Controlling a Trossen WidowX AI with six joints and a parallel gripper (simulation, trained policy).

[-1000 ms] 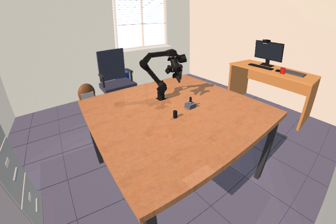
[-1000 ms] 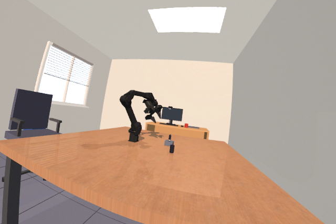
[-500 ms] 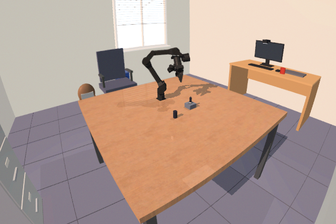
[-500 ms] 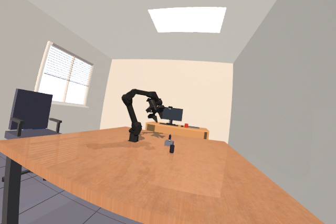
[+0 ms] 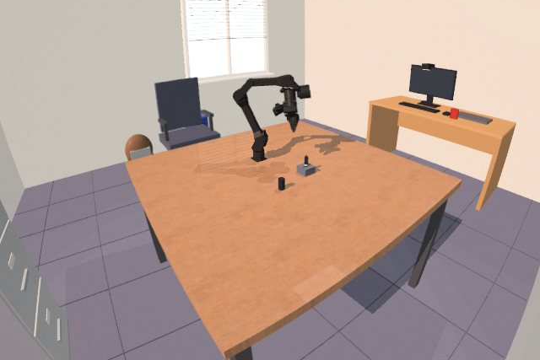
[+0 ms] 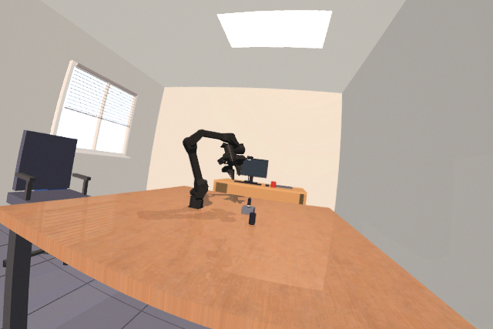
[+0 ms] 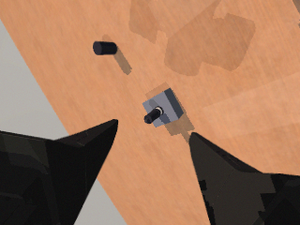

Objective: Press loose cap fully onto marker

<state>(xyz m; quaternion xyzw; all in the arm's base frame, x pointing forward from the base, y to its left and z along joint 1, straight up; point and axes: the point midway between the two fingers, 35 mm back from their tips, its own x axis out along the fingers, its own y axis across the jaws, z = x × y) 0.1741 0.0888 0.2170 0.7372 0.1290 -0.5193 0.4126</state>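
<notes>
Right now my gripper tip is 140 mm short of the dark cap, 180 mm to the left of it and 160 mm above it. From my gripper tip the other things lie so: grey holder block 90 mm ahead, 10 mm to the left, 170 mm below.
</notes>
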